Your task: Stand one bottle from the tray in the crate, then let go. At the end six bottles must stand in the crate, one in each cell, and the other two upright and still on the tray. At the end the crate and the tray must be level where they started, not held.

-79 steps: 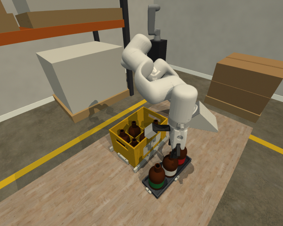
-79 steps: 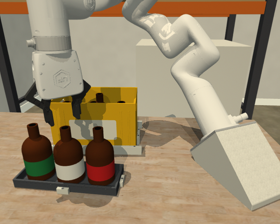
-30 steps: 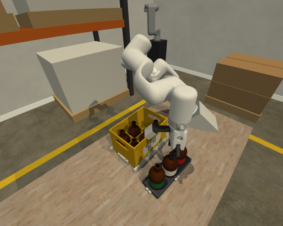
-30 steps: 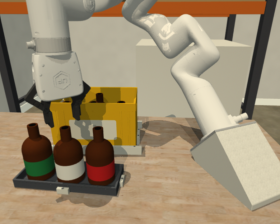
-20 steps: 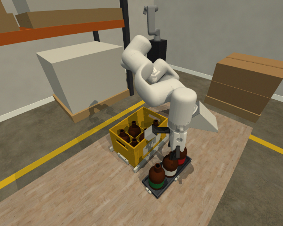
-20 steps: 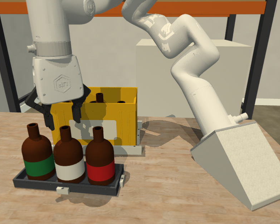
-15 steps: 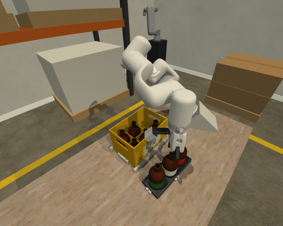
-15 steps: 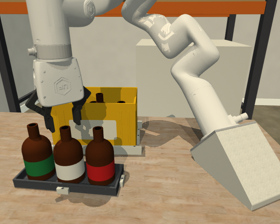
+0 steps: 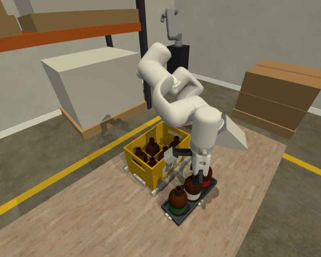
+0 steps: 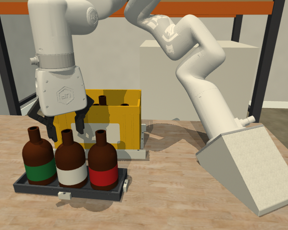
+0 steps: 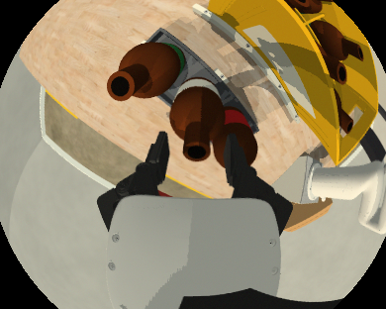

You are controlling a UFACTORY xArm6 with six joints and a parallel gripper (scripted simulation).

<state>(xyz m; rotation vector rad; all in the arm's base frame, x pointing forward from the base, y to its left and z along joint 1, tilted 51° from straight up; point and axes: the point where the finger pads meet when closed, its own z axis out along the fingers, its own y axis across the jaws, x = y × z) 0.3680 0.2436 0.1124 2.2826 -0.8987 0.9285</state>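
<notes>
My gripper is now 150 mm above the dark tray. The rest, counted from my hand: yellow crate: 50 mm behind, 230 mm to the right, 80 mm below.
</notes>
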